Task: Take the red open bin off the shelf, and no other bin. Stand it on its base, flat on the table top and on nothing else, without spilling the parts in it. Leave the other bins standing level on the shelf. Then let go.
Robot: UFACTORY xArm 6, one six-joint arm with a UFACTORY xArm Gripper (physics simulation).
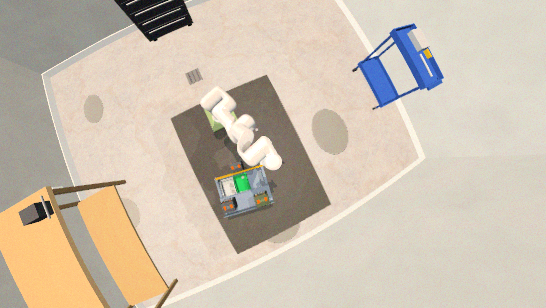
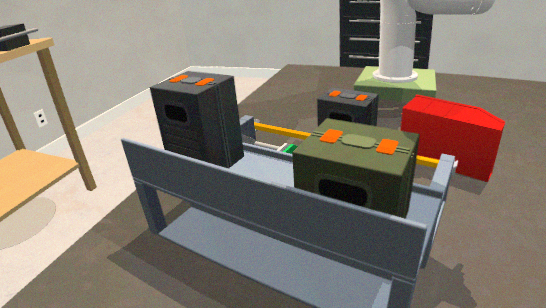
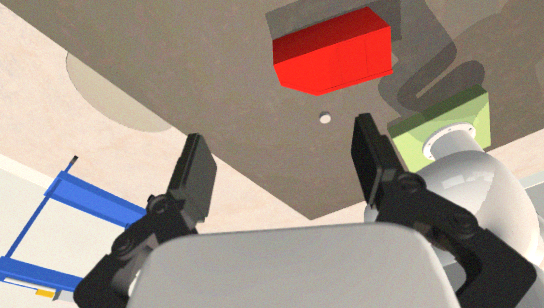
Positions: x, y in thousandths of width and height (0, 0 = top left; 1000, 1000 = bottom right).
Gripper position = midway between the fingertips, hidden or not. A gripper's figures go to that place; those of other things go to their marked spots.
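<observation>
My gripper (image 3: 514, 459), 14 cm from the lens. Red open bin (image 3: 637, 164), 38 cm from the lens.
</observation>
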